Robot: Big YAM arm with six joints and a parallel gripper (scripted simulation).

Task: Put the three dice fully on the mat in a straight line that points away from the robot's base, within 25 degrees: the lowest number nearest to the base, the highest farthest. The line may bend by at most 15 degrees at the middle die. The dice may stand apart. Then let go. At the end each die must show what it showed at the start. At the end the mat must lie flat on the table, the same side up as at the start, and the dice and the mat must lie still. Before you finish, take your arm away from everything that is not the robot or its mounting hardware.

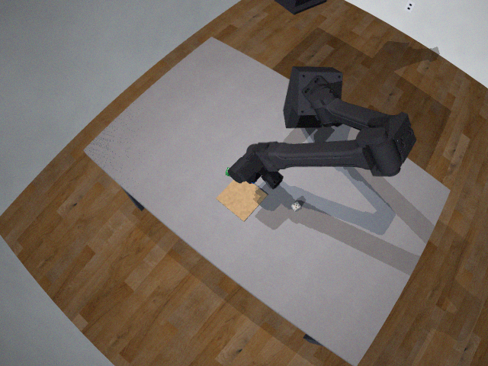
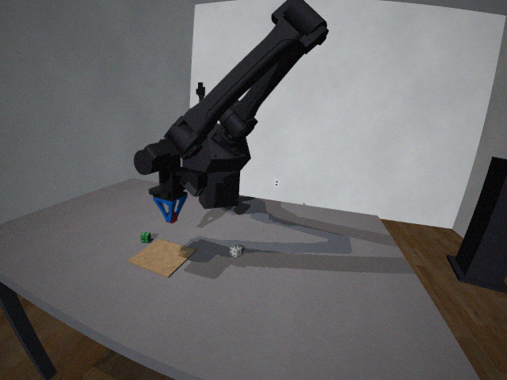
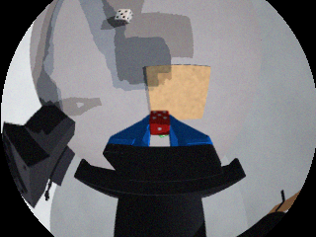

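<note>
Now: the tan mat 5 cm ahead of my hand and 10 cm below it. The rest, counted from my hand: red die right at my hand; green die 3 cm ahead, 10 cm to the right, 9 cm below; white die 9 cm behind, 16 cm to the left, 9 cm below.
</note>
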